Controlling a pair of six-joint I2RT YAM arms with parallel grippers.
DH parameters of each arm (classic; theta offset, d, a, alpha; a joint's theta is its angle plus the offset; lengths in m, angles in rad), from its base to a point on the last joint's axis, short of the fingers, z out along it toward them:
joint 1: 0 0.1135 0.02 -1.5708
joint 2: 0 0 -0.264 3.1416
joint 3: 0.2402 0 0.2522 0
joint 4: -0.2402 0 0.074 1.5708
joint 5: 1.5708 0 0 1.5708
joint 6: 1.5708 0.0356 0 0
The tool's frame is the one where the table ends.
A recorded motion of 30 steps. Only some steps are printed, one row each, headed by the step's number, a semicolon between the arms.
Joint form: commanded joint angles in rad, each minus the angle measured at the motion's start. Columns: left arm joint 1, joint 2, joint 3, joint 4, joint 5, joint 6; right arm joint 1, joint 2, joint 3, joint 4, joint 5, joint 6.
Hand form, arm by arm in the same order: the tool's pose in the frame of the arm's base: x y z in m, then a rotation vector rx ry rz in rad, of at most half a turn. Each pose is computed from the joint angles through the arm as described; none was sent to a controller.
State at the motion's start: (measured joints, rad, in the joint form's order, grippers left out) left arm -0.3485 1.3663 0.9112 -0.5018 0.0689 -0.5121; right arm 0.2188 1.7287 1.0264 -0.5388 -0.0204 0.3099
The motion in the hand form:
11: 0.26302 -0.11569 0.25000 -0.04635 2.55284 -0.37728; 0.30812 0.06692 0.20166 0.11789 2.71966 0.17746
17: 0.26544 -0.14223 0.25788 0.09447 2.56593 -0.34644; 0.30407 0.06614 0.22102 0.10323 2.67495 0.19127
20: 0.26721 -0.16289 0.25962 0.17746 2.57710 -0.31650; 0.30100 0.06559 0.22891 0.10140 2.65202 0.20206
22: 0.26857 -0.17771 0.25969 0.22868 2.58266 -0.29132; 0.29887 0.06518 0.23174 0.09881 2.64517 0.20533
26: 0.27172 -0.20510 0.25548 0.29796 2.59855 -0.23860; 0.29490 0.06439 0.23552 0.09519 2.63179 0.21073
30: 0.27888 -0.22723 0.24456 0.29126 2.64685 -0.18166; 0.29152 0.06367 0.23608 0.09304 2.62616 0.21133
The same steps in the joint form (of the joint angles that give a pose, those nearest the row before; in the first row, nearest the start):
11: -0.0629 0.0252 0.1019 -0.0600 -0.0452 0.0566; -0.0071 -0.1241 0.0310 -0.0519 0.0012 -0.0074
17: -0.1443 0.0815 0.1857 -0.1072 -0.0769 0.0954; -0.0071 -0.1748 0.0505 -0.0763 -0.0011 -0.0158
20: -0.2033 0.1332 0.2444 -0.1357 -0.1069 0.1094; -0.0071 -0.2012 0.0520 -0.0805 -0.0041 -0.0155
22: -0.2429 0.1731 0.2860 -0.1532 -0.1313 0.1157; -0.0071 -0.2141 0.0497 -0.0839 -0.0055 -0.0168
26: -0.3095 0.2571 0.3624 -0.1835 -0.1782 0.1125; -0.0071 -0.2370 0.0407 -0.0840 -0.0072 -0.0185
30: -0.3496 0.3568 0.4422 -0.2283 -0.2147 0.0683; -0.0070 -0.2526 0.0276 -0.0808 -0.0068 -0.0199

